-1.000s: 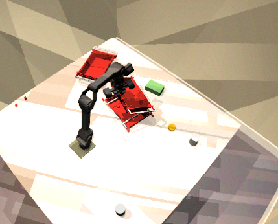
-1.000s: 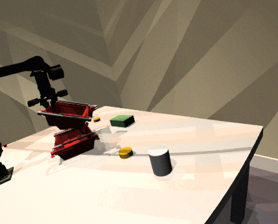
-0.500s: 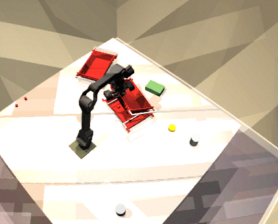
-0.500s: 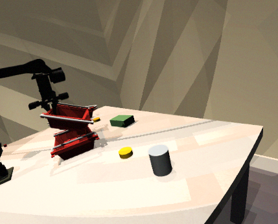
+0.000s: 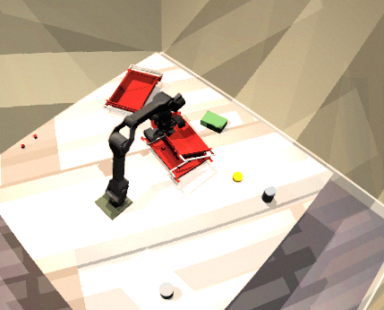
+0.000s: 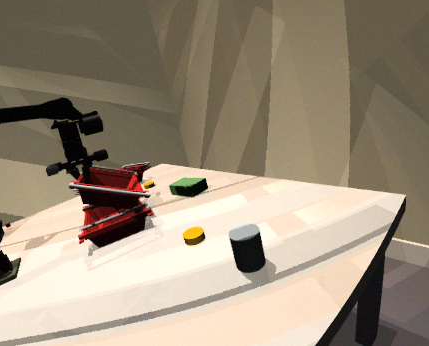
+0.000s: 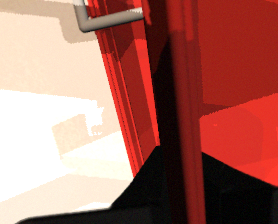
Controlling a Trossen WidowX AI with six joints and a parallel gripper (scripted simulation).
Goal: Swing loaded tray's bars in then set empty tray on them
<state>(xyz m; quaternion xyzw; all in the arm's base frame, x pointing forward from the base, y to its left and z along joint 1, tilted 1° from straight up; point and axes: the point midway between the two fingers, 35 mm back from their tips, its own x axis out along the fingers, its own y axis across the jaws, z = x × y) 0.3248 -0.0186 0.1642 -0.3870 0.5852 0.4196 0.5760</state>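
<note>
Now: gripper tip 8 cm short of the red tray, 3 cm to the left of it and 1 cm above it. Round my gripper tip: green block 32 cm ahead, 7 cm to the right, 12 cm below.
</note>
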